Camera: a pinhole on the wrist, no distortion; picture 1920 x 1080 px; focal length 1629.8 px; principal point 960.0 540.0 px. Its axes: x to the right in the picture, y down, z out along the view. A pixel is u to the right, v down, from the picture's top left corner.
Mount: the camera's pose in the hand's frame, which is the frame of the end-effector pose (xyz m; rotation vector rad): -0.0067 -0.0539 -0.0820 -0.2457 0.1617 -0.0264
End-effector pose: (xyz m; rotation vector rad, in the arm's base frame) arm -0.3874 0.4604 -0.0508 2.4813 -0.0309 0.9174
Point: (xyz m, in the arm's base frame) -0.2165 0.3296 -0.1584
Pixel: 958 592
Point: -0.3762 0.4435 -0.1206
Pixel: 335 541
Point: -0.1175 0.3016 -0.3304
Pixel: 762 199
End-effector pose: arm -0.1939 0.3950 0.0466 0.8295 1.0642 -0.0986
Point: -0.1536 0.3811 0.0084
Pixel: 1395 706
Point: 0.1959 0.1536 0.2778
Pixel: 539 655
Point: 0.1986 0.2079 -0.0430
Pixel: 1428 325
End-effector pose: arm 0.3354 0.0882 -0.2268 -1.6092 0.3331 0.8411
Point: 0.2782 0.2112 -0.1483
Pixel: 221 139
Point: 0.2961 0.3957 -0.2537
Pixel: 996 259
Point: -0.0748 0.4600 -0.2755
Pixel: 246 869
